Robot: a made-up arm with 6 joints.
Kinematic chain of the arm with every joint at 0, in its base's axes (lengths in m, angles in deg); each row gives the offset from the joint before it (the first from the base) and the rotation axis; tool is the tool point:
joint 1: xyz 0 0 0.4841 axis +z
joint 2: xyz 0.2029 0 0 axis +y
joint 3: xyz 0 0 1.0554 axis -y
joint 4: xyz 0 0 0.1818 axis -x
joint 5: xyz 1.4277 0 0 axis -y
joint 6: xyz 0.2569 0 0 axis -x
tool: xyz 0 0 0
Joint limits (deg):
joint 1: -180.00..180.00
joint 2: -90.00..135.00
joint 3: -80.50..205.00
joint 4: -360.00..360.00
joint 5: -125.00..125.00
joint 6: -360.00..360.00
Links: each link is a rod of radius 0.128 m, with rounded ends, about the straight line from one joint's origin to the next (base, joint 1, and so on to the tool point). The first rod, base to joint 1, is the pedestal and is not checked.
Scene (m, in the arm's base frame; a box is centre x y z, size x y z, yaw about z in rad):
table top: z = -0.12
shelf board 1: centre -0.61 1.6 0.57 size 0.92 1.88 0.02 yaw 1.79
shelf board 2: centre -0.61 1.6 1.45 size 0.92 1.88 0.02 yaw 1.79
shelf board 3: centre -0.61 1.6 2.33 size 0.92 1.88 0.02 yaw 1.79
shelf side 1: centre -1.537 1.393 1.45 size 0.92 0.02 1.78 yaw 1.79
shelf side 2: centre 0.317 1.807 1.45 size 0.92 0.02 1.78 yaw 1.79
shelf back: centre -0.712 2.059 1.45 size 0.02 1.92 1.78 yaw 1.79
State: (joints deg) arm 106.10 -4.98 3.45 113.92 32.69 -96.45
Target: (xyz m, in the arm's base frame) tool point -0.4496 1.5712 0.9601
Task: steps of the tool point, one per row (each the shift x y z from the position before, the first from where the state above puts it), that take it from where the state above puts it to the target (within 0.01 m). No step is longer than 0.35 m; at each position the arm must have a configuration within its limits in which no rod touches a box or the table.
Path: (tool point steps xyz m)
1: 0.0564 -0.2674 0.0539
2: 0.0577 -0.2572 -0.0014
3: 0.0553 -0.2357 -0.0525
4: 0.0423 0.0129 -0.3086
5: 0.0533 -0.0217 -0.3164
6: 0.0578 -0.0562 -0.3155
7: -0.0330 0.1638 0.0711
8: -0.0401 0.1926 0.0285
9: -0.0473 0.2099 -0.0222
10: -0.0533 0.2139 -0.0774

